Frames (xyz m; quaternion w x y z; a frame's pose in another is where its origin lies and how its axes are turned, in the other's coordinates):
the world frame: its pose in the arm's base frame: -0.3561 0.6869 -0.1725 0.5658 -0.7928 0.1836 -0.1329
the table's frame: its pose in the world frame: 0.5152 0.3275 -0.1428 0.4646 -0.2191 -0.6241 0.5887
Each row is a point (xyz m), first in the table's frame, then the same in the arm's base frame.
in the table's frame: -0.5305 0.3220 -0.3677
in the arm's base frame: 0.2296 -0.3551 -0.1019
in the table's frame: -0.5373 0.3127 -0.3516
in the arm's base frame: 0.2285 -0.3397 -0.0895
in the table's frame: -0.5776 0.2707 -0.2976
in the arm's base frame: 0.2391 -0.2844 -0.0335
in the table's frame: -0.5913 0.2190 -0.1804
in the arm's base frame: 0.2059 -0.1756 0.0271
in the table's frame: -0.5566 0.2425 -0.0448
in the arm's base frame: 0.0915 -0.0990 0.0612
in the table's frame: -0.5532 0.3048 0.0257
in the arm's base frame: 0.0045 -0.0996 0.0971
